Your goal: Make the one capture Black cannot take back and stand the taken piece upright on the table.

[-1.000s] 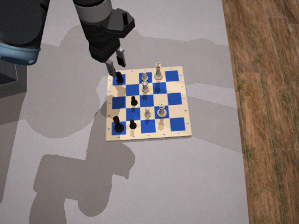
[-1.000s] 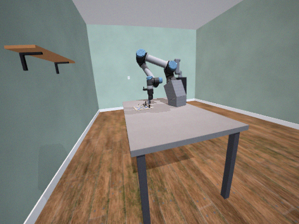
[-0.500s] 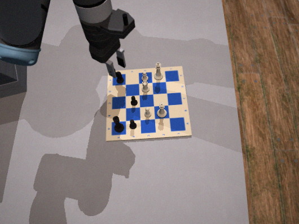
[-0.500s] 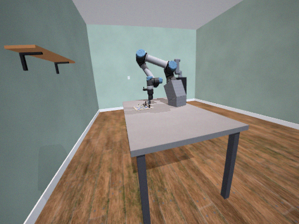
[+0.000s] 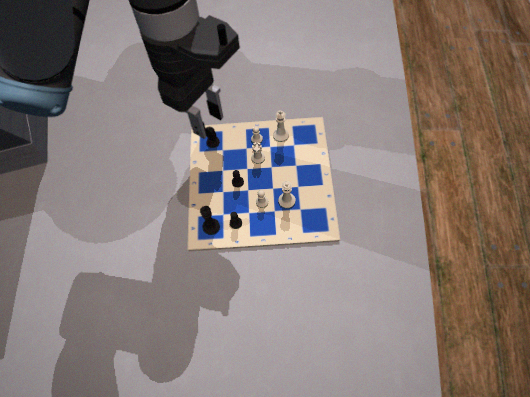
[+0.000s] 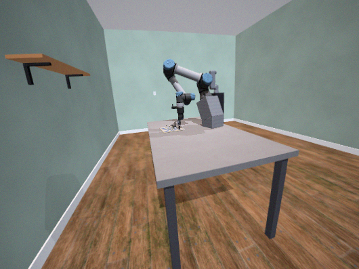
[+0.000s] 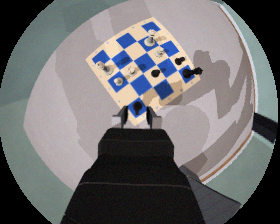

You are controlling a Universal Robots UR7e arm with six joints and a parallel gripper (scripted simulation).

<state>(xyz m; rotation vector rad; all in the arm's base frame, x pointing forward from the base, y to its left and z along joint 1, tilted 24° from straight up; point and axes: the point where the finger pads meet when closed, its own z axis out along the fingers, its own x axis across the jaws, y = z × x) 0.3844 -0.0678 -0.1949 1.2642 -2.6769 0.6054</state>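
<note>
The black knight lies 50 mm below my hand. From my hand the other things lie so: chessboard: 70 mm ahead, 80 mm to the right, 70 mm below; black queen: 10 mm behind, 150 mm to the right, 30 mm below; white king: 110 mm ahead, 30 mm below.
</note>
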